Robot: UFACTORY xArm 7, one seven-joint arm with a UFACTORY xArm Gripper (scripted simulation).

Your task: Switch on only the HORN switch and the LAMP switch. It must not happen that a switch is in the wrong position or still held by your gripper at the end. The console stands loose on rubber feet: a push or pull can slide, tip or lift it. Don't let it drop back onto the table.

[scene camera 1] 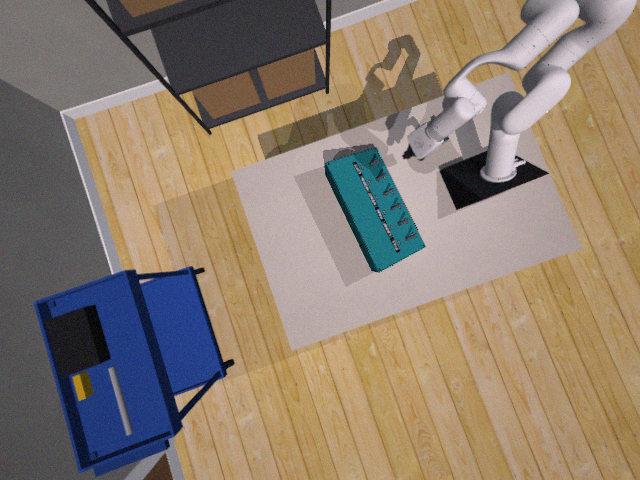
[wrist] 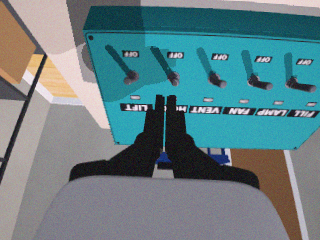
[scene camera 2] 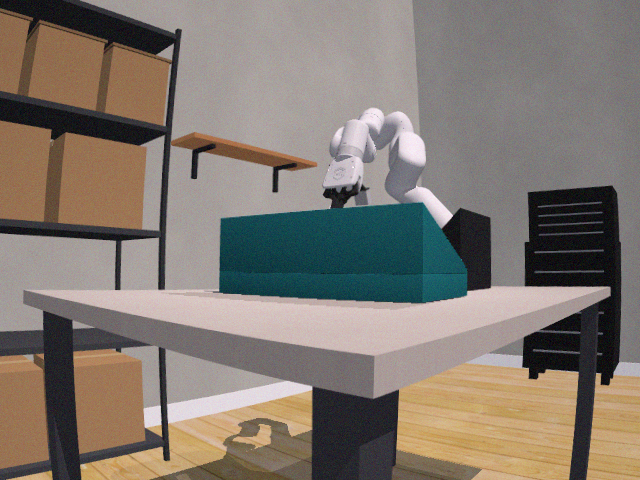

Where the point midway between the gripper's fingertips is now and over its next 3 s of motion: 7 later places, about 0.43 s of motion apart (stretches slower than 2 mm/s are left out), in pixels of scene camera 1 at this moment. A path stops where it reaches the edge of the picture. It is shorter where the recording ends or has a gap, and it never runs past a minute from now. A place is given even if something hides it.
The gripper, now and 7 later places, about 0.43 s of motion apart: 405,156; 408,159; 407,160; 403,164; 398,167; 393,170; 390,172; 390,172
